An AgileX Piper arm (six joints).
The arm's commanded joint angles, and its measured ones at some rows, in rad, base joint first. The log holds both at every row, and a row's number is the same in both.
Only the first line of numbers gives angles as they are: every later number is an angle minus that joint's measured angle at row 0.
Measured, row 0:
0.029 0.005 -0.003 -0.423 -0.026 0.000
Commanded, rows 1 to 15:
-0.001 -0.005 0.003 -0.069 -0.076 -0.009
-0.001 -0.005 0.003 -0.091 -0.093 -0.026
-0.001 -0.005 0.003 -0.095 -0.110 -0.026
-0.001 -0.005 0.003 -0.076 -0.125 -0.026
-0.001 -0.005 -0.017 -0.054 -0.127 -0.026
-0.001 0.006 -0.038 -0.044 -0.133 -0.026
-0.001 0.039 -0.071 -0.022 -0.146 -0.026
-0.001 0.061 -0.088 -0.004 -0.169 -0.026
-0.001 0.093 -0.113 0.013 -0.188 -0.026
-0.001 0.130 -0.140 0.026 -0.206 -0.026
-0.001 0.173 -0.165 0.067 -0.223 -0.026
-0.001 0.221 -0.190 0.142 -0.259 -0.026
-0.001 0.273 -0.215 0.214 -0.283 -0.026
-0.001 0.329 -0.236 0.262 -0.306 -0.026
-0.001 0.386 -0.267 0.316 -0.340 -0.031
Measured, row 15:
0.000 0.201 -0.174 0.113 -0.226 -0.022
